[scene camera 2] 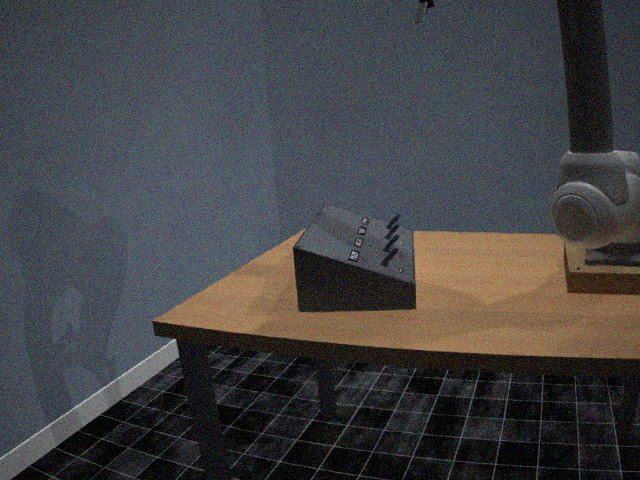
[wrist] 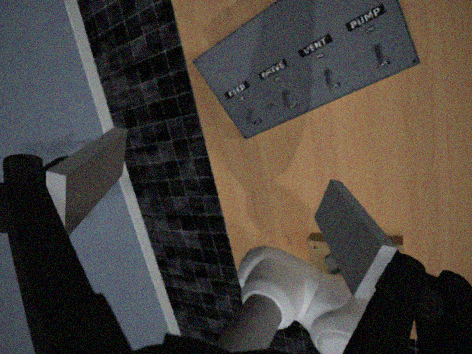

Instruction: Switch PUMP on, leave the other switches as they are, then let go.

same spot on dark sloped switch box: (wrist: 250,69) = (scene camera 2: 345,244)
